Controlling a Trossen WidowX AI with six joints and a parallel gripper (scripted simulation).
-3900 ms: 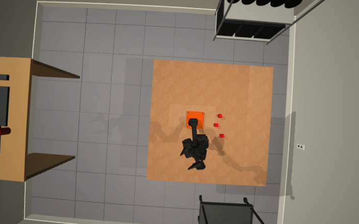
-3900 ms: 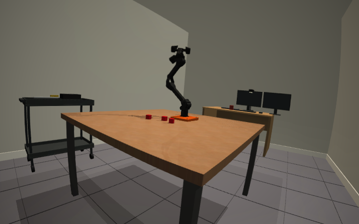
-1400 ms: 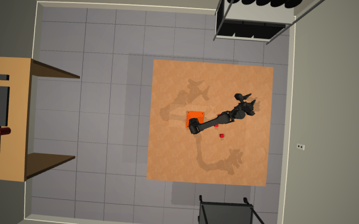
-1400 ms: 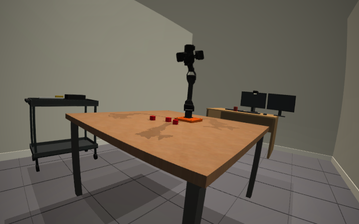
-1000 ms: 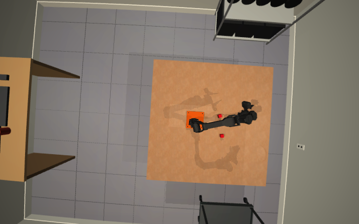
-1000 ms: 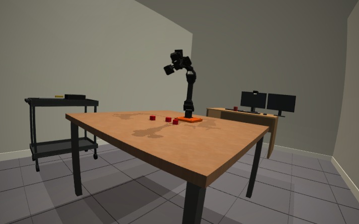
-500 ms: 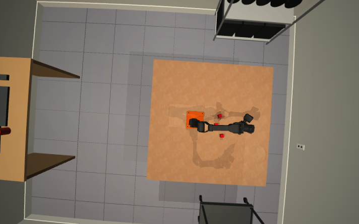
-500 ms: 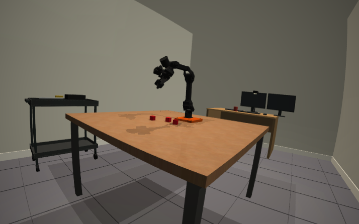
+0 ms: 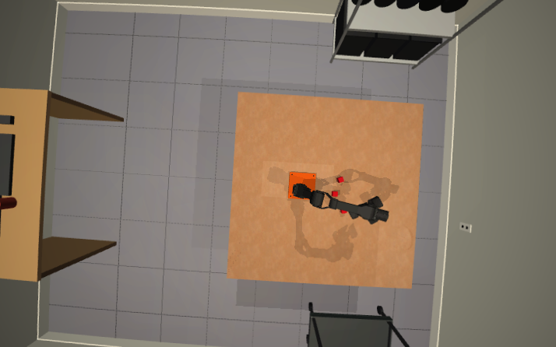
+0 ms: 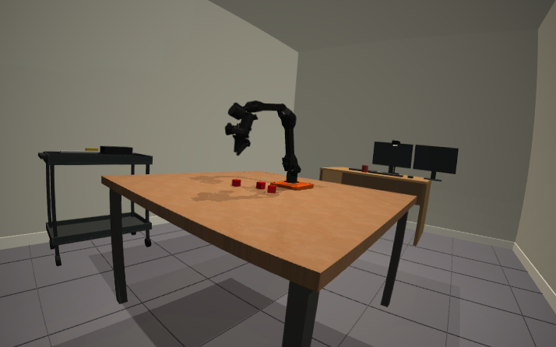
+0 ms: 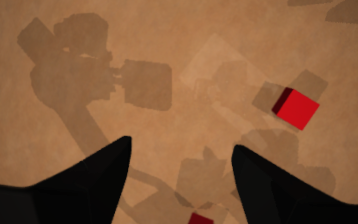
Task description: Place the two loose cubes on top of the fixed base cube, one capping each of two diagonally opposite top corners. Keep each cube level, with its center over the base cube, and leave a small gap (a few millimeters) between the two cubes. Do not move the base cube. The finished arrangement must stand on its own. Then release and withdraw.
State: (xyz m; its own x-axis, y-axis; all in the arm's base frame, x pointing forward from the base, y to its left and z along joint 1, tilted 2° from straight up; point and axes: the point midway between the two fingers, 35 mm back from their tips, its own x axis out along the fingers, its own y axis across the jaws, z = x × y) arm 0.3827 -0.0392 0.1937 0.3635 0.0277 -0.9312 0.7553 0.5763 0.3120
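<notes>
Right now the cube is 70 mm behind my gripper tip, 70 mm to the right of it and 150 mm below it.
</notes>
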